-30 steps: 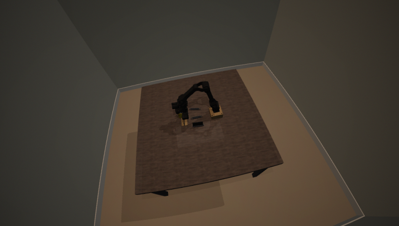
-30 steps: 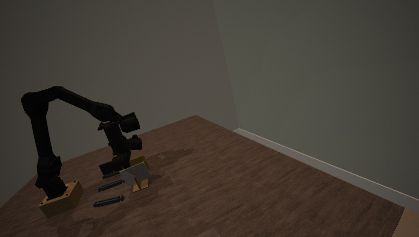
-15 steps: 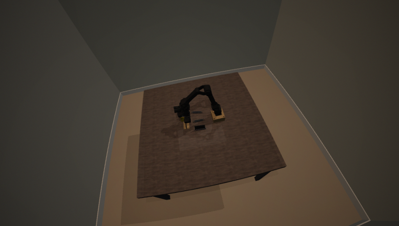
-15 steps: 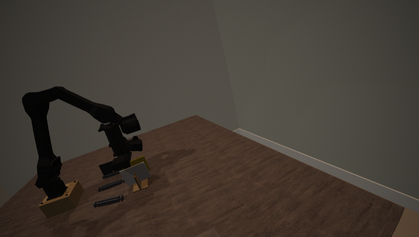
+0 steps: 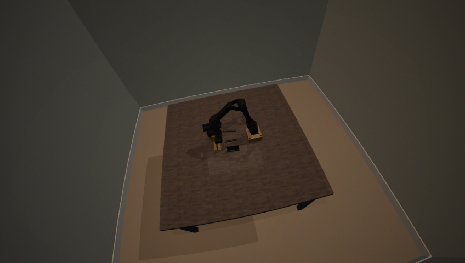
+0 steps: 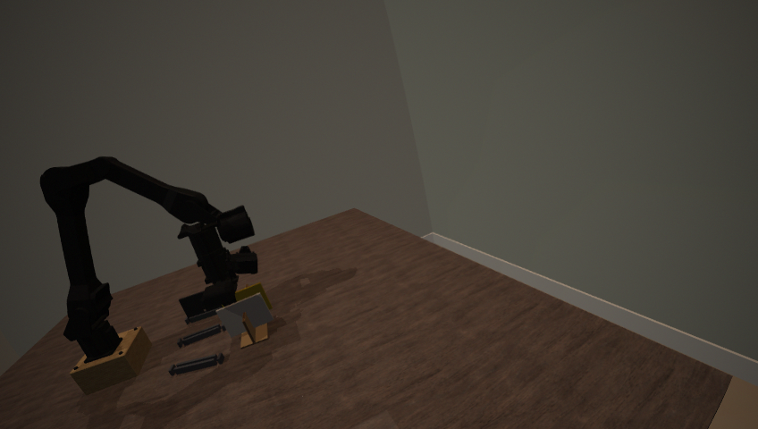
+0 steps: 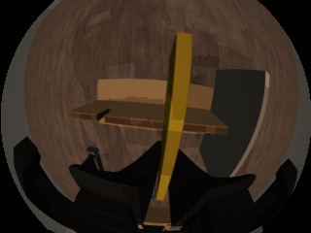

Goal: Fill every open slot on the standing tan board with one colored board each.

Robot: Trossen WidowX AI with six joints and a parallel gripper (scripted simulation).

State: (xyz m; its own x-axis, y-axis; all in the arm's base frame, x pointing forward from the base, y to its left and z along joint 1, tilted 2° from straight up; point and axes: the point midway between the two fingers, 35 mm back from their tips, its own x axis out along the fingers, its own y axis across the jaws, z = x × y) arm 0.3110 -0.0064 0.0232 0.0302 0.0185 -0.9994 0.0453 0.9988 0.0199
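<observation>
The yellow board is 30 mm ahead of my gripper tip and 10 mm above it. Round my gripper tip: tan board 30 mm ahead, 10 mm below; then dark board 120 mm to the left, 100 mm behind, 10 mm below.
</observation>
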